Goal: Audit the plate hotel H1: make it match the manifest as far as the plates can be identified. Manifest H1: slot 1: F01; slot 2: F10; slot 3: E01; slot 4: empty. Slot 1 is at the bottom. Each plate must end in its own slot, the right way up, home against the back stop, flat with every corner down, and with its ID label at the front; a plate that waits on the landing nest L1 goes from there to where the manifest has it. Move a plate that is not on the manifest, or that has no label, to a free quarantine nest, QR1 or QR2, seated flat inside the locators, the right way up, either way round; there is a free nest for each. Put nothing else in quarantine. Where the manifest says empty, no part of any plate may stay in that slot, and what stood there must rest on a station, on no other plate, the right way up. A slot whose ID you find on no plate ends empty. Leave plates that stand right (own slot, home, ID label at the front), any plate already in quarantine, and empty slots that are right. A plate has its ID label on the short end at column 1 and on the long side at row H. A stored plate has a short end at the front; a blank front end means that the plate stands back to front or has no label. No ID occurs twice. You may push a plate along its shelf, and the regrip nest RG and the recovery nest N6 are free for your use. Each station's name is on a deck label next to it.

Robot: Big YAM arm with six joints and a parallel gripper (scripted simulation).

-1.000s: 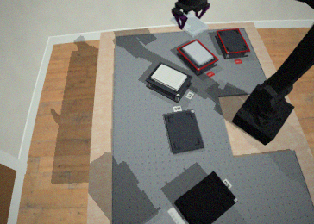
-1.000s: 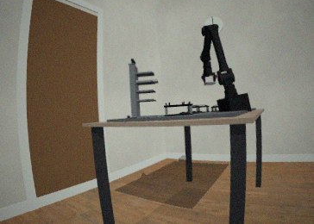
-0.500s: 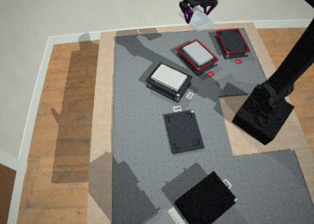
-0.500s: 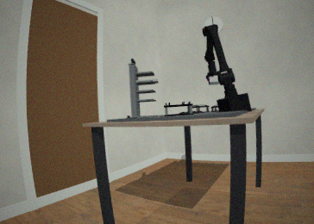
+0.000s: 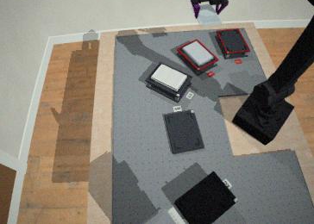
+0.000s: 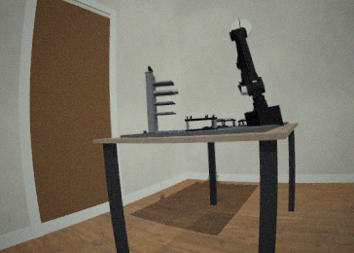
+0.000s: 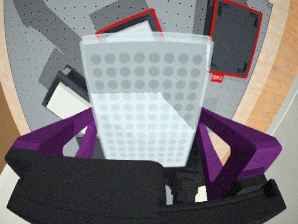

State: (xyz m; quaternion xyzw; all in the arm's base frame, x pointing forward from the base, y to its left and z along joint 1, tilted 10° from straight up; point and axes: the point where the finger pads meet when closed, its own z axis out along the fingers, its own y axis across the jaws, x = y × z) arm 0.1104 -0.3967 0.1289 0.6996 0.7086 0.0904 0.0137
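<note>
The red-framed nest is 180 mm behind my hand, 40 mm to the right of it and 210 mm below it. From my hand the other things lie so: pale plate (20 mm ahead, 10 mm to the left, 200 mm below); then L1 label (100 mm ahead, 200 mm to the left, 250 mm below); then red-edged nest (20 mm ahead, 10 mm to the left, 210 mm below).
</note>
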